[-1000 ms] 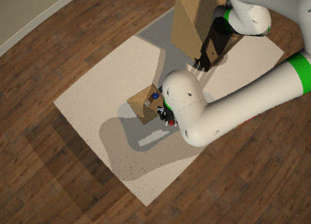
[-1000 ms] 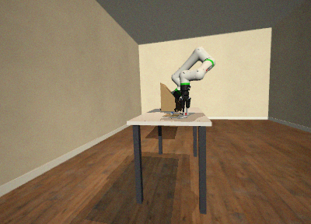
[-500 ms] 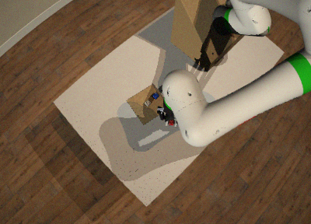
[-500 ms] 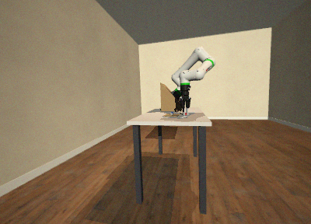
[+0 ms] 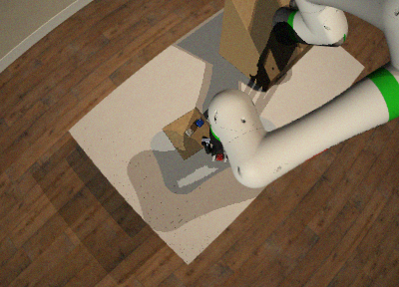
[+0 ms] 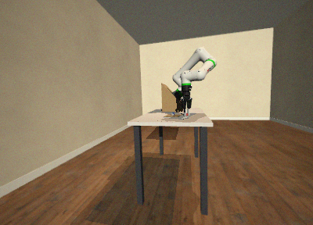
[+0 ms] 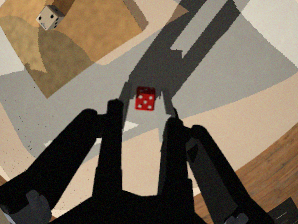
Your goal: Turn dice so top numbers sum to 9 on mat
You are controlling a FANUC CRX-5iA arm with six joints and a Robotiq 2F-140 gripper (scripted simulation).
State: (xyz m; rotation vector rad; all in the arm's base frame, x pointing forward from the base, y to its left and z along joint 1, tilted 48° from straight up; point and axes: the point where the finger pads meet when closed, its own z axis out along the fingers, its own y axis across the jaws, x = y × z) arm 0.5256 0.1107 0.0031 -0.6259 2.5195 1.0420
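The red die is 2 cm below my hand. Also, from my hand: white die: 1 cm behind, 14 cm to the right, 2 cm below; then mat: 1 cm behind, 14 cm to the right, 3 cm below; then blue die: 6 cm behind, 13 cm to the right, 2 cm below.
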